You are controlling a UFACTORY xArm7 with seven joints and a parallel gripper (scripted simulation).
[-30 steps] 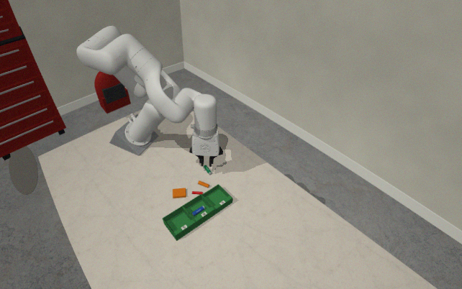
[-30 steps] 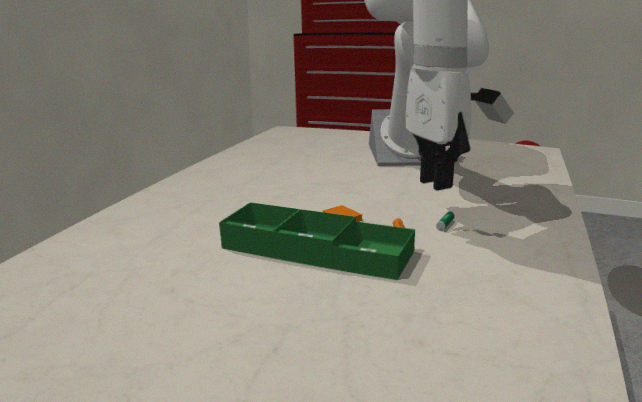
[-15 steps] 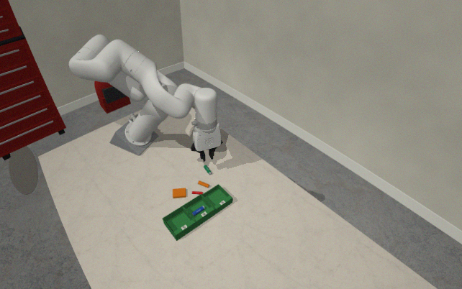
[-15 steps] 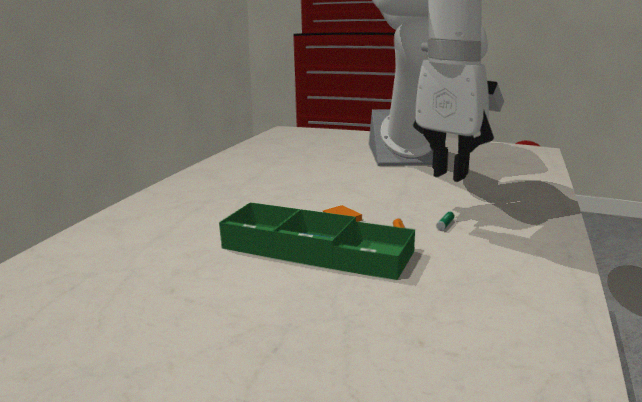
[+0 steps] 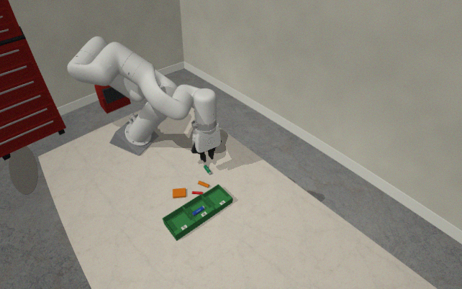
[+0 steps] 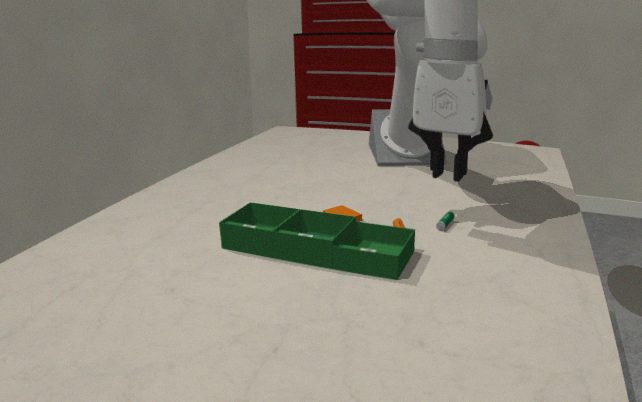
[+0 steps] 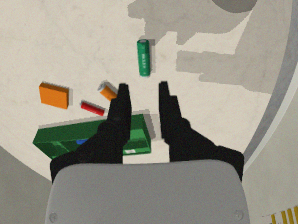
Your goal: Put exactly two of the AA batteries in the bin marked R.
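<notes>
Now: the green AA battery 9 cm below my hand. Also, from my hand: red battery 11 cm to the right, 9 cm below, 6 cm ahead; orange block 16 cm to the right, 9 cm below, 1 cm ahead; orange battery 9 cm below, 6 cm to the right, 4 cm ahead.
</notes>
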